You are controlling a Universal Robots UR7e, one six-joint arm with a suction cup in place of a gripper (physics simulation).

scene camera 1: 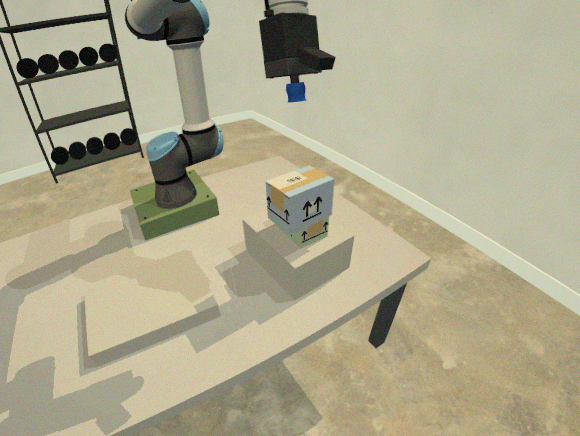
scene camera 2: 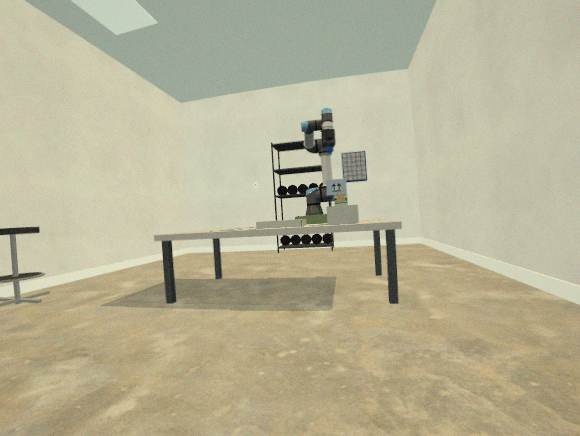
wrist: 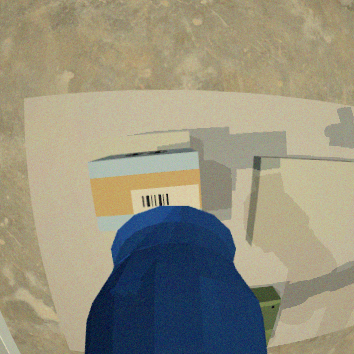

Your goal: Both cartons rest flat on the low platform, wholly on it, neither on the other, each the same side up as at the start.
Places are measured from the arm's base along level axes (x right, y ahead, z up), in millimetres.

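Pixels of known places: hand, tool point: [scene camera 1: 297, 101] [scene camera 2: 329, 151] [wrist: 173, 259]; arm's base, link origin: [scene camera 1: 176, 197] [scene camera 2: 314, 215].
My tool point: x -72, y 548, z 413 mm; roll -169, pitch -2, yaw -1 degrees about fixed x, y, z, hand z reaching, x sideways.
Note:
For each thing: its top centre in the pictures, then the offset to it from my tool point. Level surfaces: height alone.
- light-blue carton, top centre: [wrist: 145, 193] [scene camera 1: 300, 179] [scene camera 2: 335, 180] dx -35, dy -24, dz -188 mm
- smaller green carton, top centre: [scene camera 1: 300, 206] [scene camera 2: 340, 195] dx -67, dy -54, dz -289 mm
- tall grey-beige block, top centre: [wrist: 143, 196] [scene camera 1: 296, 226] [scene camera 2: 341, 206] dx -69, dy -71, dz -365 mm
- low platform, top centre: [scene camera 1: 144, 295] [wrist: 309, 203] [scene camera 2: 282, 220] dx +346, dy -203, dz -437 mm
- table, surface height: dz -485 mm
The light-blue carton [scene camera 1: 316, 207] [scene camera 2: 336, 187] [wrist: 112, 195], orange-taped, rests flat on the smaller green carton [scene camera 1: 315, 236] [scene camera 2: 341, 200] and overhangs it. Arrows on both point up. The green carton stands on a tall grey-beige block [scene camera 1: 325, 267] [scene camera 2: 342, 215] [wrist: 172, 138]; the wrist view does not show that carton. The low platform [scene camera 1: 145, 315] [scene camera 2: 280, 224] [wrist: 310, 190] is a flat slab beside the block, to its left in scene camera 1, with no carton on it. My blue suction cup [scene camera 1: 296, 93] [scene camera 2: 329, 149] [wrist: 173, 225] is open, holds nothing and hangs well above the cartons.
The arm's green base [scene camera 1: 175, 222] [scene camera 2: 314, 219] [wrist: 267, 302] stands on the table [scene camera 1: 390, 250] [scene camera 2: 190, 233] [wrist: 55, 150] behind the platform and block. A black rack [scene camera 1: 85, 117] [scene camera 2: 298, 170] with dark round items stands behind the table. A stool [scene camera 2: 15, 250] stands at far left.

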